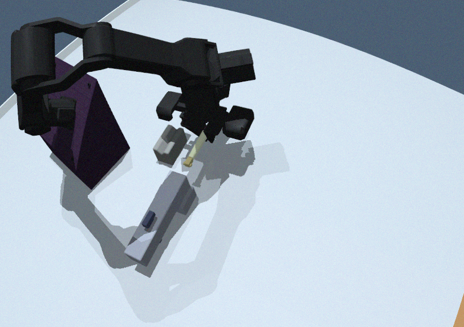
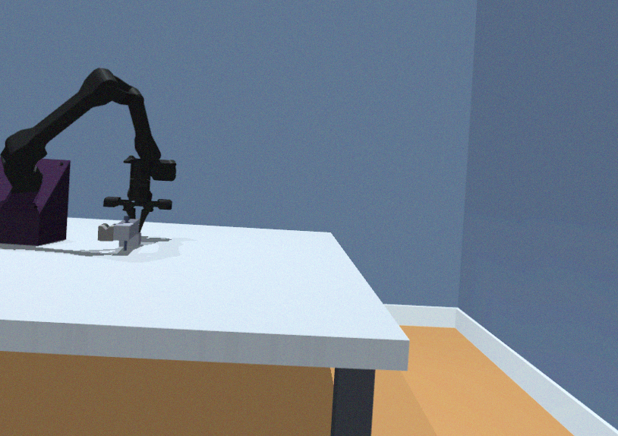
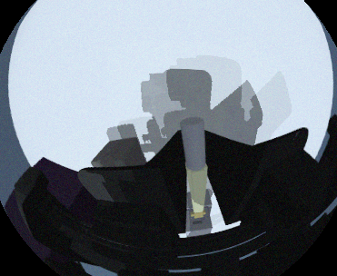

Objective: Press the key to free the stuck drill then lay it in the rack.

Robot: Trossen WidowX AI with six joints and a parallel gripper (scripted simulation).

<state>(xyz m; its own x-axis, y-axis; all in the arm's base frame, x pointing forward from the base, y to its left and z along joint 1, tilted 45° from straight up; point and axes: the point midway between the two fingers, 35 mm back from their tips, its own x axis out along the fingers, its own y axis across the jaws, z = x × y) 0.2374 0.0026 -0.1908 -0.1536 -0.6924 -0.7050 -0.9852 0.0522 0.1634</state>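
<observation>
Right now the drill is 4 cm to the right of my gripper tip and 3 cm above it. Also, from my gripper tip: grey rack: 7 cm behind, 4 cm to the right; blue key: 23 cm to the right, 4 cm above, 2 cm ahead; long housing: 20 cm to the right, 2 cm ahead, 2 cm above.
</observation>
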